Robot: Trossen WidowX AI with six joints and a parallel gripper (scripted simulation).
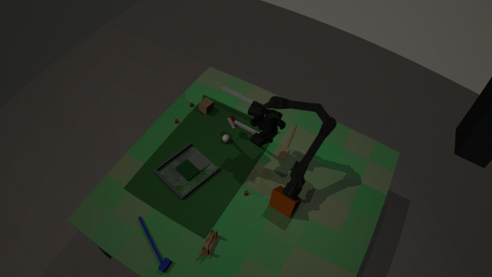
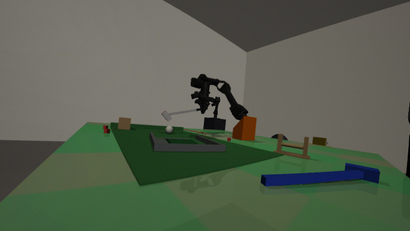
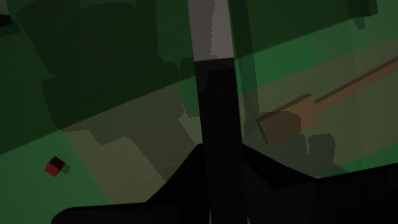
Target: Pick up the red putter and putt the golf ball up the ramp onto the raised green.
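Now: the red putter 110 mm ahead of my gripper tip and 30 mm to the right of it. Round my gripper tip: wooden rack 540 mm to the left, 100 mm below, 10 mm ahead; then brown box 430 mm ahead, 150 mm to the right, 100 mm below; then white golf ball 220 mm ahead, 110 mm below, 10 mm to the right.
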